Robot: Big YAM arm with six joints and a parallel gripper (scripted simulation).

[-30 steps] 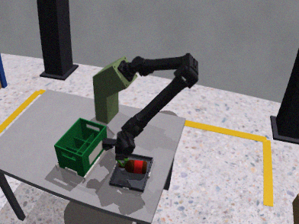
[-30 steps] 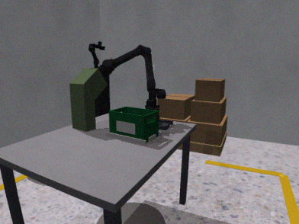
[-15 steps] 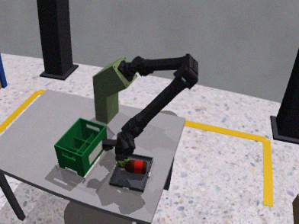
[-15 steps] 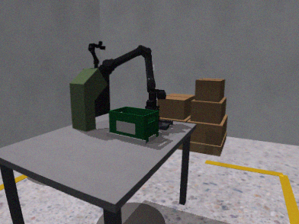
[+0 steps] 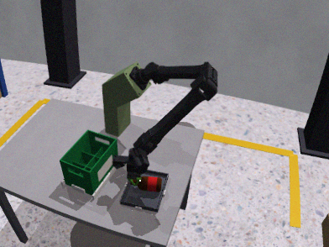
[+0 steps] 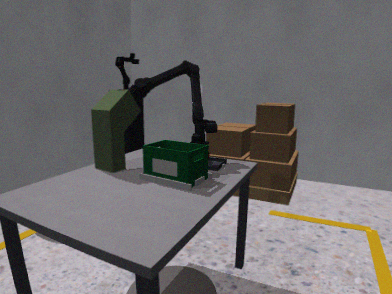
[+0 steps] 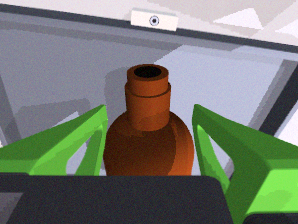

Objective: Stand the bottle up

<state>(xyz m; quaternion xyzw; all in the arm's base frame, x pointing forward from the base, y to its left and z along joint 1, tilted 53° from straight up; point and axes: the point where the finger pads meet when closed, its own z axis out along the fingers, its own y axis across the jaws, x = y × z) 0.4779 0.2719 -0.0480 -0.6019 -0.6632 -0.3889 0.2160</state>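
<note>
Now: the brown bottle 10 mm behind my hand, 50 mm to the left of it and 20 mm below it. Also, from my hand: green crate: 20 mm behind, 260 mm to the right, 30 mm above; then dark tray: 50 mm to the left, 40 mm below.
</note>
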